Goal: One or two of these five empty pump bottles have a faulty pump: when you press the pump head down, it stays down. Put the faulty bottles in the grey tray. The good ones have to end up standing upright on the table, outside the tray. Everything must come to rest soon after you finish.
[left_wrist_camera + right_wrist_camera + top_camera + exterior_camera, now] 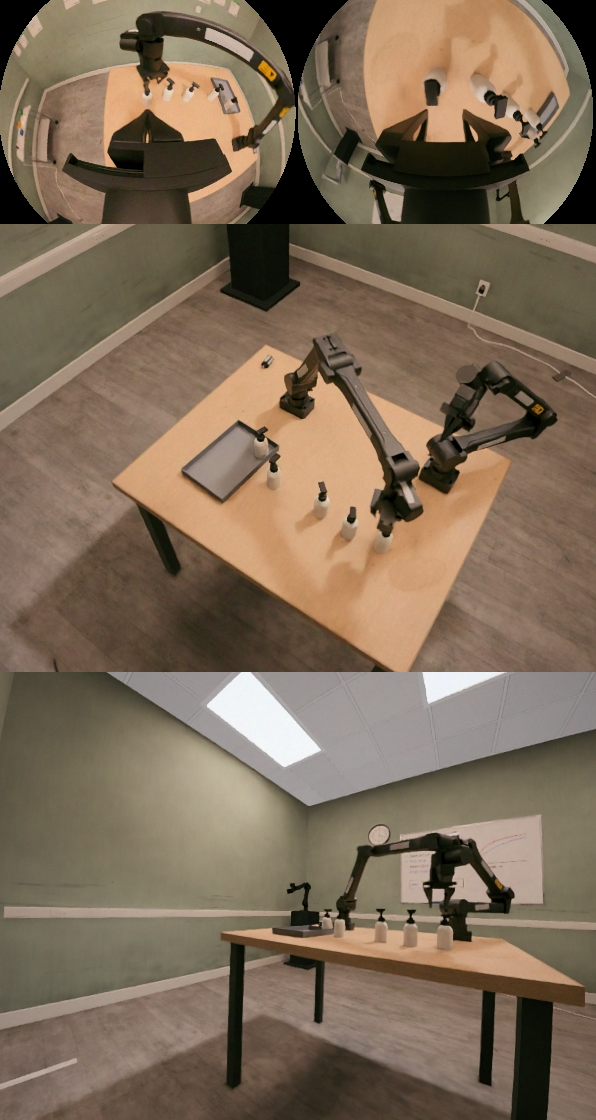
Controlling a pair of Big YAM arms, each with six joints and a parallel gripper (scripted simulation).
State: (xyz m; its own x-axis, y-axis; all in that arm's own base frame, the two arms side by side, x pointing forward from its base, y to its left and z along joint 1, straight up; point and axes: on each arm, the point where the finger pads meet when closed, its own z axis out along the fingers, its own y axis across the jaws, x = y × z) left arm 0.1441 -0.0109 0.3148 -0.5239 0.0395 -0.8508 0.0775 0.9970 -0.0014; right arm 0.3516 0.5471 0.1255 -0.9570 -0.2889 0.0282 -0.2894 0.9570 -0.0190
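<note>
My right gripper is now 1 cm short of the grey tray, 59 cm to the left of it and 15 cm above it. Also, from my right hand: small dark object 48 cm behind, 79 cm to the right, 14 cm below.
</note>
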